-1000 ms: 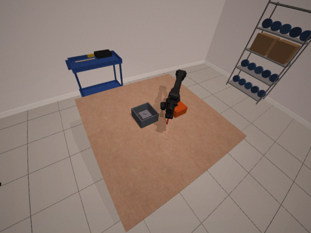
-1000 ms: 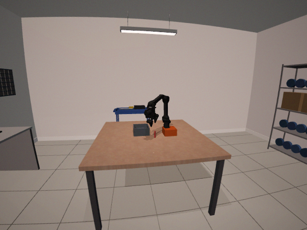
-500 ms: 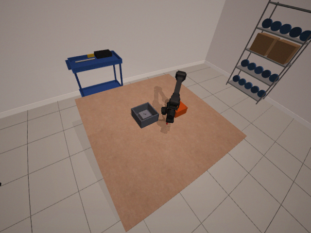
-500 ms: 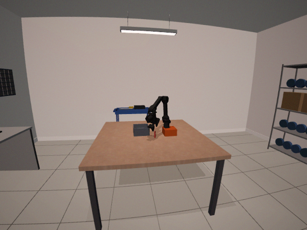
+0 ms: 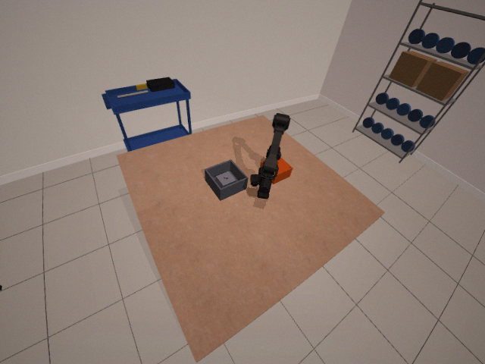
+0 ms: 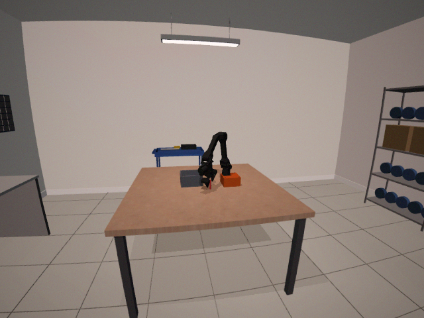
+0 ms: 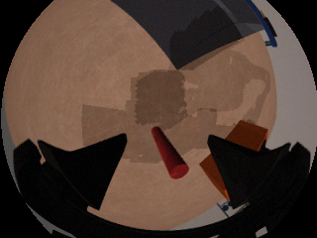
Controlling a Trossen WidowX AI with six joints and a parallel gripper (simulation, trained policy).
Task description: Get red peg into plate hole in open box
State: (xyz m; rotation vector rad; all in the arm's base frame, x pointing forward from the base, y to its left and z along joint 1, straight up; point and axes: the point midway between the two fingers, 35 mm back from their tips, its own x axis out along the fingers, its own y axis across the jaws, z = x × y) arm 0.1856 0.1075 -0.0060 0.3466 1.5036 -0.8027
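Right now the red peg is 1 cm to the left of my gripper tip. The rest, counted from my gripper tip: light grey plate (18 cm to the right, 13 cm ahead, 1 cm above); dark grey box (18 cm to the right, 13 cm ahead, 1 cm below).
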